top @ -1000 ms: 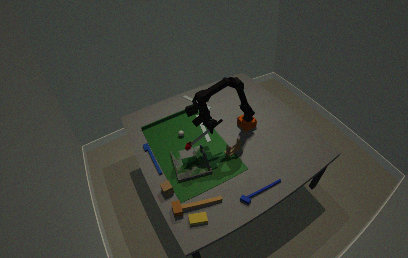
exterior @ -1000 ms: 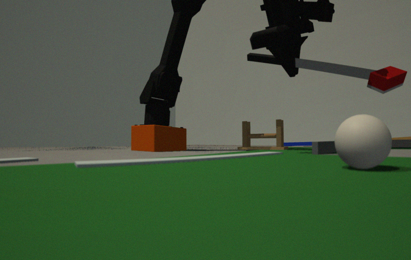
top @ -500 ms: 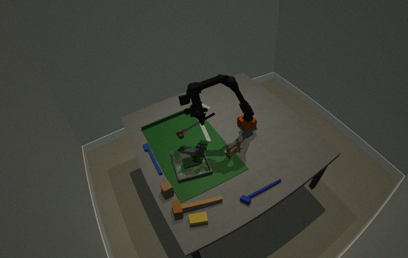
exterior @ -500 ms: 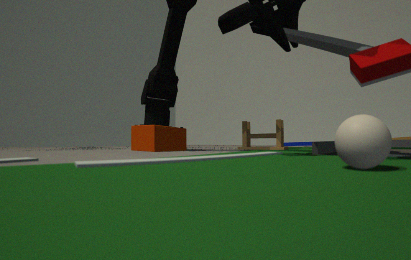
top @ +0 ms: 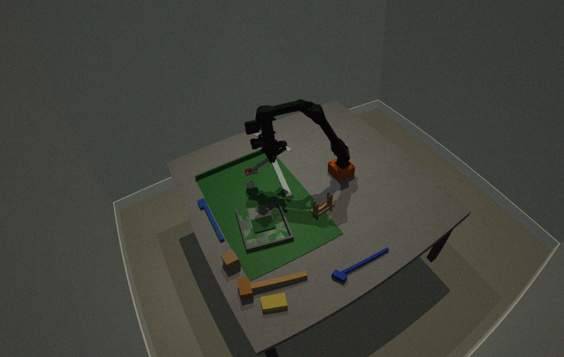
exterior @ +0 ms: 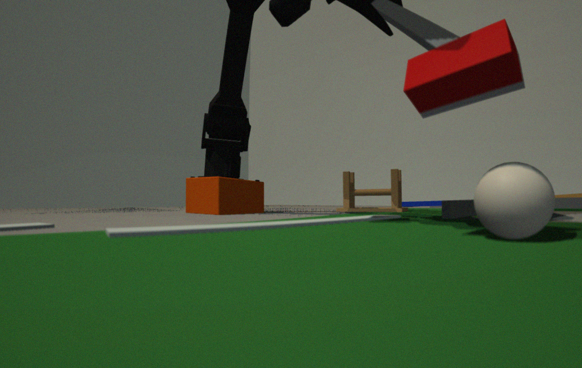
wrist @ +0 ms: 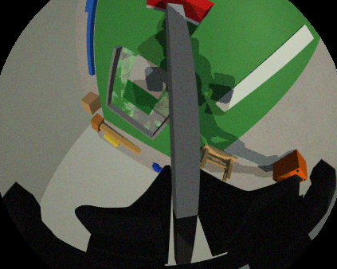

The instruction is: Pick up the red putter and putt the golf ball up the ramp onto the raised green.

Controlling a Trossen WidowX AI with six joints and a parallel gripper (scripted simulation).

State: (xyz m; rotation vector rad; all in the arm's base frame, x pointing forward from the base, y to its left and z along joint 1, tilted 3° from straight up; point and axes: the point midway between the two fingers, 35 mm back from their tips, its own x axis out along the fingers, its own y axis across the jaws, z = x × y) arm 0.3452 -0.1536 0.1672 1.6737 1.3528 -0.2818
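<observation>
The red putter is 50 mm to the right of my gripper tip, 20 mm below it and 10 mm ahead of it. Also, from my gripper tip: small wooden fence (240 mm to the left, 160 mm below, 100 mm behind); then white golf ball (180 mm below, 110 mm to the right, 80 mm ahead); then brown block (420 mm ahead, 220 mm to the left, 170 mm below).
</observation>
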